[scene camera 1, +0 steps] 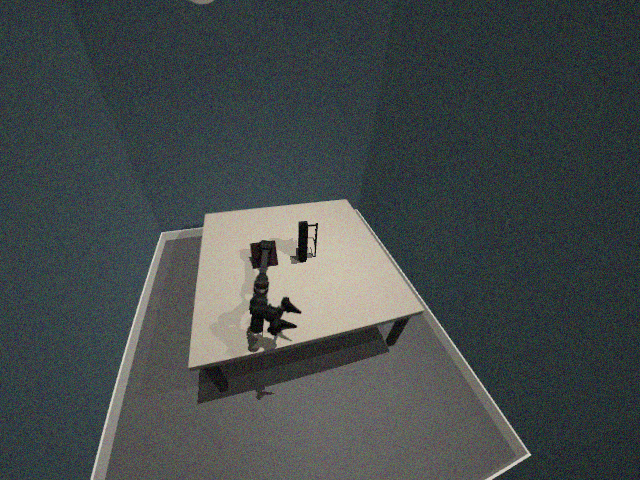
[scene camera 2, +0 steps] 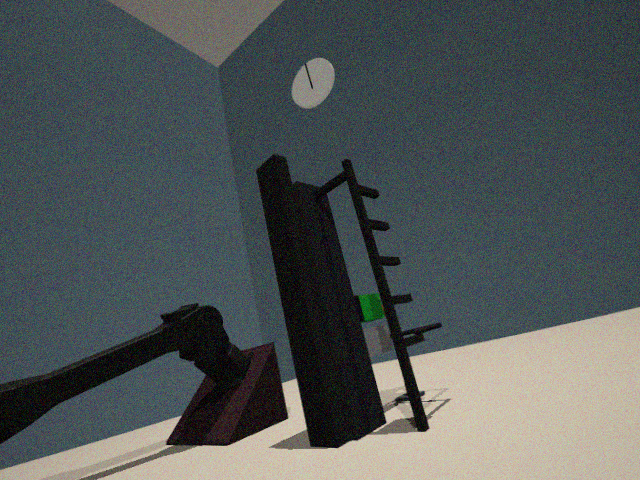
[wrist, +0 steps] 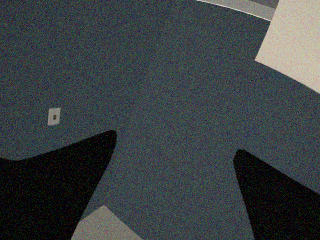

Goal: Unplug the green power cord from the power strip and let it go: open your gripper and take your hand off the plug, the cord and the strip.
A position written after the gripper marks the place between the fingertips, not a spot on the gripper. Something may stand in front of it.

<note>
The gripper (scene camera 1: 299, 319) is open, with nothing in its grasp. Further things: a thin black bar (scene camera 2: 414, 396).
The gripper shows as well in the wrist view (wrist: 177, 147).
</note>
